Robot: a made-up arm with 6 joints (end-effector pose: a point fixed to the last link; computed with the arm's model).
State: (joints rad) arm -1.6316 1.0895 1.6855 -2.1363 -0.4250 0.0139
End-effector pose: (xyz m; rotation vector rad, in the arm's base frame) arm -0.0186 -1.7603 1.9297 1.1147 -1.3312 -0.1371
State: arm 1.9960 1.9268 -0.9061 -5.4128 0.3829 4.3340
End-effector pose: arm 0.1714 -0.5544 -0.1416 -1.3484 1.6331 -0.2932
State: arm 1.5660 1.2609 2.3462 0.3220 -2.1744 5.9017
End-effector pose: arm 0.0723 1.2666 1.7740 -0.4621 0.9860 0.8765
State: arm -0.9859 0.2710 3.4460 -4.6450 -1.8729 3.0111
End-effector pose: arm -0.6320 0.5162 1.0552 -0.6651 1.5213 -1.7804
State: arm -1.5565 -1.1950 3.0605 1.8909 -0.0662 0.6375
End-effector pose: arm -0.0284 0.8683 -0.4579 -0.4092 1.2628 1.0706
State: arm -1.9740 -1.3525 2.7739 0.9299 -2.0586 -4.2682
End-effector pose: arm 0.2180 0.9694 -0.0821 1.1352 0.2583 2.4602
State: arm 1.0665 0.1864 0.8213 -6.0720 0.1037 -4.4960
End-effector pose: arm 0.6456 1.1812 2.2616 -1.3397 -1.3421 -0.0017
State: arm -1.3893 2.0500 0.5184 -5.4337 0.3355 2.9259
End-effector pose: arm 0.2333 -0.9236 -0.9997 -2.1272 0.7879 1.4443
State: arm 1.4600 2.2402 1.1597 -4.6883 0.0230 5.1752
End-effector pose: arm 0.1538 1.4350 -0.8766 -1.1477 0.5638 1.5633
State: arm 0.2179 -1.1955 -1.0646 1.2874 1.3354 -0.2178
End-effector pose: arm 0.7757 0.4146 1.2834 -0.8601 -1.2499 1.0764
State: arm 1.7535 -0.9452 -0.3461 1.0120 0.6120 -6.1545
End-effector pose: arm -0.2551 0.6997 2.0088 0.1061 -1.7842 1.2527
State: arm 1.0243 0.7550 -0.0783 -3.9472 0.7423 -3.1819
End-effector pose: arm 0.6860 1.3661 0.1142 0.0782 1.7957 0.6728
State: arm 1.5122 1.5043 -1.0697 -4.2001 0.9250 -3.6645
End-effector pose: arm -0.1971 -0.3411 -0.0311 -0.7871 2.0071 -1.6083
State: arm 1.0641 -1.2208 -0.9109 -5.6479 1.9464 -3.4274
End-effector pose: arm 0.1556 0.5693 1.5485 -0.5270 -1.3914 -2.0943
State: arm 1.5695 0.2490 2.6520 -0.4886 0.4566 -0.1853
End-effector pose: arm 0.0514 -0.8960 2.0336 -2.2480 1.6371 -0.8516
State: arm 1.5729 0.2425 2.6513 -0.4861 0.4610 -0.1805
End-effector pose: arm 0.0547 -0.9042 2.0264 -2.2493 1.6387 -0.8348
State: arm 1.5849 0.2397 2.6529 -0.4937 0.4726 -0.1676
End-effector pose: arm 0.0676 -0.9087 2.0191 -2.2601 1.6220 -0.8088
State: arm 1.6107 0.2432 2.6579 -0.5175 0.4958 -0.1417
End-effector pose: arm 0.0960 -0.9057 2.0126 -2.2866 1.5750 -0.7688
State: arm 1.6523 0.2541 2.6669 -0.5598 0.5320 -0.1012
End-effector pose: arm 0.1415 -0.8921 2.0072 -2.3316 1.4916 -0.7135
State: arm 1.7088 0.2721 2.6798 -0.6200 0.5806 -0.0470
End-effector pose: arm 0.2019 -0.8651 2.0032 -2.3940 1.3698 -0.6447
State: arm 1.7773 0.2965 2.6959 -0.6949 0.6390 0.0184
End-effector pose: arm 0.2714 -0.8223 2.0014 -2.4704 1.2121 -0.5675
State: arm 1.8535 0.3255 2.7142 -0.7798 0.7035 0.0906
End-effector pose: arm 0.3422 -0.7640 2.0018 -2.5537 1.0245 -0.4892
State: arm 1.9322 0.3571 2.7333 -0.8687 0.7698 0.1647
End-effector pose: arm 0.4064 -0.6934 2.0045 -2.6358 0.8175 -0.4175
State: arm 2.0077 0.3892 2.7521 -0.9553 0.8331 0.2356
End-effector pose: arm 0.4574 -0.6168 2.0091 -2.7086 0.6060 -0.3590
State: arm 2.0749 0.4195 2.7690 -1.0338 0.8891 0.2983
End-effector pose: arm 0.4926 -0.5421 2.0152 -2.7665 0.4066 -0.3176
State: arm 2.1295 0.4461 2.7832 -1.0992 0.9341 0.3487
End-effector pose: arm 0.5129 -0.4772 2.0217 -2.8070 0.2364 -0.2934
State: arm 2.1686 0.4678 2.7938 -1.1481 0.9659 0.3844
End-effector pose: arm 0.5214 -0.4272 2.0284 -2.8320 0.1087 -0.2837
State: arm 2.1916 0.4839 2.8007 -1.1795 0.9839 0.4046
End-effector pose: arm 0.5222 -0.3942 2.0347 -2.8445 0.0292 -0.2844
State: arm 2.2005 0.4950 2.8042 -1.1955 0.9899 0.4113
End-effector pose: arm 0.5186 -0.3762 2.0407 -2.8485 -0.0064 -0.2920
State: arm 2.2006 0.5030 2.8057 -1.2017 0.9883 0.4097
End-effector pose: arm 0.5128 -0.3677 2.0465 -2.8479 -0.0140 -0.3033
